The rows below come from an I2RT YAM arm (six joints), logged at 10 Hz.
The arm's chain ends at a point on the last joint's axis. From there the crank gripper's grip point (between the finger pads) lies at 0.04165 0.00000 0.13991 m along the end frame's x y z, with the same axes.
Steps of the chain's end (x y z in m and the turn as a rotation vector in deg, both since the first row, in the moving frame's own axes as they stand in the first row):
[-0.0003, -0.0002, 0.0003, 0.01, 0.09, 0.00]
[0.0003, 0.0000, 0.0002, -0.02, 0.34, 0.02]
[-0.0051, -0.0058, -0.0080, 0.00, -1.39, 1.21]
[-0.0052, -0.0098, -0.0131, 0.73, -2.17, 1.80]
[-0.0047, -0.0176, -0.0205, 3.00, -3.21, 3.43]
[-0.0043, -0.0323, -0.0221, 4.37, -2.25, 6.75]
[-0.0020, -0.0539, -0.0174, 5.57, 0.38, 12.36]
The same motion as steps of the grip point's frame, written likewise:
[-0.0001, -0.0002, 0.0002, 0.01, 0.09, 0.00]
[0.0011, 0.0001, 0.0000, -0.02, 0.34, 0.02]
[-0.0085, -0.0050, -0.0070, 0.00, -1.39, 1.21]
[-0.0105, -0.0104, -0.0116, 0.73, -2.17, 1.80]
[-0.0124, -0.0227, -0.0185, 3.00, -3.21, 3.43]
[-0.0095, -0.0384, -0.0208, 4.37, -2.25, 6.75]
[-0.0006, -0.0584, -0.0179, 5.57, 0.38, 12.36]

